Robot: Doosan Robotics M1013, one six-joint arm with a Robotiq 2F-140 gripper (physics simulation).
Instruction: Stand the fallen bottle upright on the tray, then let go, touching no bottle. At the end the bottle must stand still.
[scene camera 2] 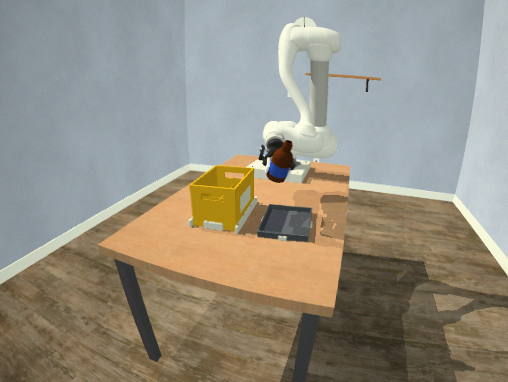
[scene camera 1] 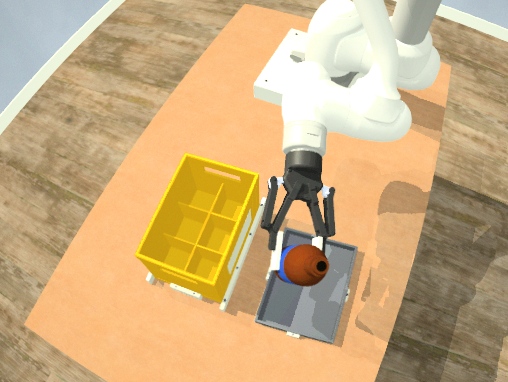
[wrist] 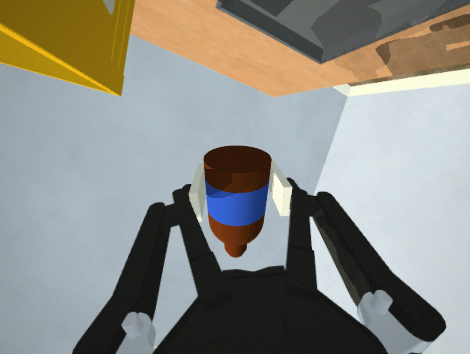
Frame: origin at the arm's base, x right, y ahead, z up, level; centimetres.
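Seen in the pictures: gripper, between the fingertips: (scene camera 2: 277,173) (wrist: 236,172).
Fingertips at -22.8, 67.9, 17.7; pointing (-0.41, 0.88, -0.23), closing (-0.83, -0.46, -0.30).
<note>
Pixels of each thing's top centre, then the offset from my fingertips to it, as dx, dy, dz. Level surfaces: height alone.
- brown bottle with a blue label, centre of its top: (wrist: 222,261) (scene camera 1: 309,250) (scene camera 2: 282,139) -1.3, -0.4, +12.7
- yellow crate with compartments, centre of its top: (scene camera 1: 197,213) (scene camera 2: 224,175) +24.8, -2.5, -5.3
- wooden table, height of its surface: dz -22.9
A brown bottle with a blue label (scene camera 1: 302,265) (scene camera 2: 280,165) (wrist: 236,205) is held in the air, neck up. It leans somewhat, its neck toward the right in the scene camera 2 view. My gripper (scene camera 1: 298,252) (scene camera 2: 281,162) (wrist: 236,172) is shut on the bottle, with the light finger pads on both sides of the label area. In the scene camera 2 view the bottle hides part of the fingers. The grey tray (scene camera 1: 310,320) (scene camera 2: 285,222) (wrist: 305,25) lies on the table below, apart from the bottle's base. No other bottle shows.
A yellow crate with compartments (scene camera 1: 202,288) (scene camera 2: 215,207) (wrist: 90,45) stands beside the tray, to its left in both scene views. White brackets sit along the crate and tray edges. The arm's white base stands at the far end of the wooden table (scene camera 1: 150,160) (scene camera 2: 240,260).
</note>
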